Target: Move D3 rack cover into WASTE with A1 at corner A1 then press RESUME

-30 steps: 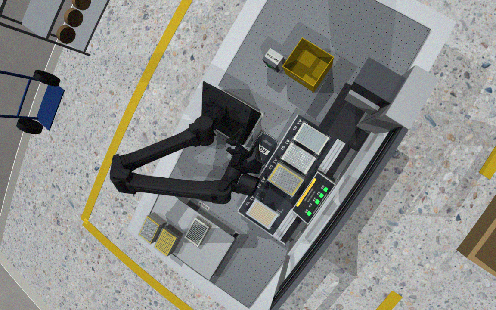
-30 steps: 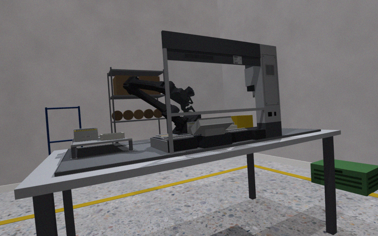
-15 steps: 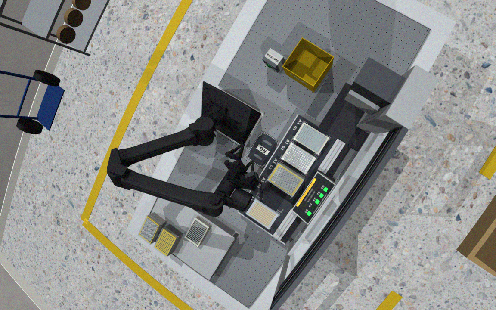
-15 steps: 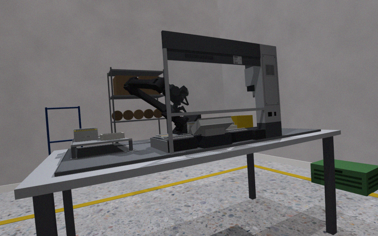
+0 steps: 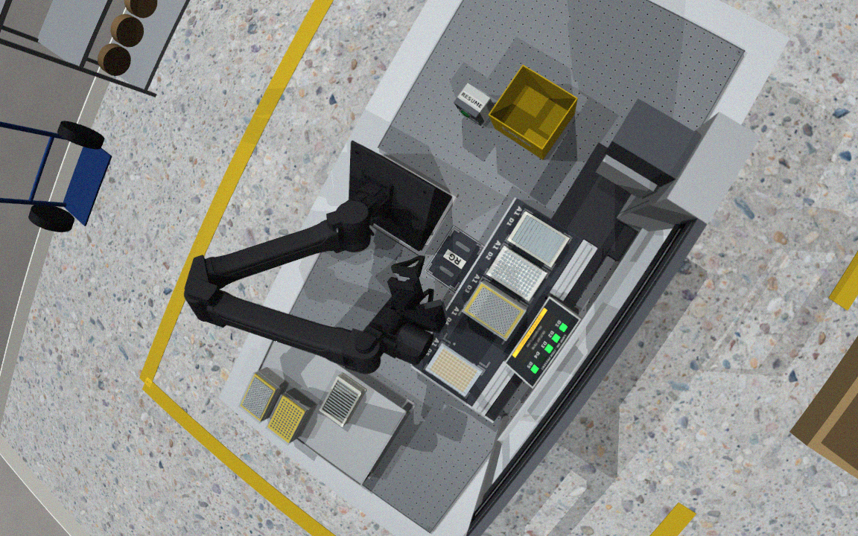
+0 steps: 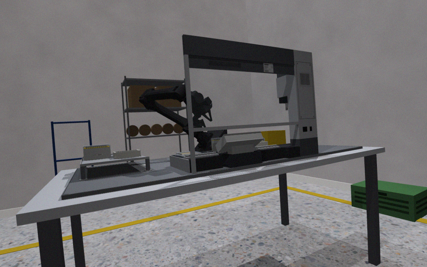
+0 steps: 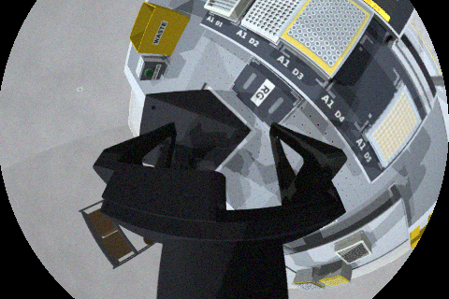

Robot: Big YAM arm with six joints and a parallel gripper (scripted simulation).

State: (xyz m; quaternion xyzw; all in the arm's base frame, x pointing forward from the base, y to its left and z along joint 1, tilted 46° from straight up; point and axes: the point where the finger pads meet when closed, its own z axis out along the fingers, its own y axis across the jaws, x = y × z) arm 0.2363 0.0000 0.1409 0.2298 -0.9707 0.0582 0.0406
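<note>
My hand is 17 cm short of the clear cover, 8 cm above it and 1 cm to the left of it. The rest, counted from my hand: plate 17 cm ahead, 14 cm below, 10 cm to the left; frame bar 36 cm ahead, 4 cm to the left, 3 cm below; tip rack 17 cm ahead, 10 cm below, 1 cm to the right.
</note>
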